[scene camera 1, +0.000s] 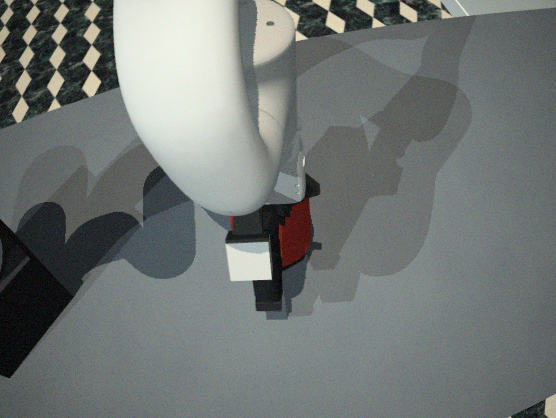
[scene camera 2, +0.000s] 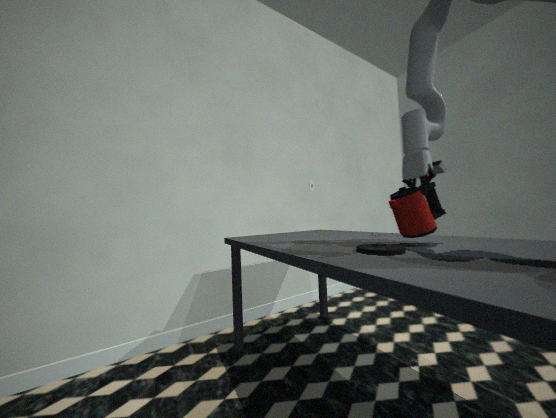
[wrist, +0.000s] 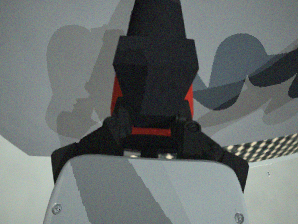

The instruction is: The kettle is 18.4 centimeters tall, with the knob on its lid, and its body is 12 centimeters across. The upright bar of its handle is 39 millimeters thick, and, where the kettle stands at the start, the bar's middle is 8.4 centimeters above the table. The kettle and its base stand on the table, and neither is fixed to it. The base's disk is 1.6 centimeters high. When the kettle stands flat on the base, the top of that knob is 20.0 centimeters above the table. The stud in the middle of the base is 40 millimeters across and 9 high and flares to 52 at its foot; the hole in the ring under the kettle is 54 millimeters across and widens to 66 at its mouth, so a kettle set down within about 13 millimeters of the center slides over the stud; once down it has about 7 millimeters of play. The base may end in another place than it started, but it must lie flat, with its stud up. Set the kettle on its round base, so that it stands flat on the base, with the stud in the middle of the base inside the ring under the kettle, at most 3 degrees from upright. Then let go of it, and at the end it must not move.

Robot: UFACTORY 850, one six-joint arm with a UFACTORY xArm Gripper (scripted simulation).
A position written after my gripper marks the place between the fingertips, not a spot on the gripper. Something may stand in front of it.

Note:
In view: my gripper (scene camera 1: 266,215).
My gripper is seen too in scene camera 2 (scene camera 2: 419,196) and in the wrist view (wrist: 152,96).

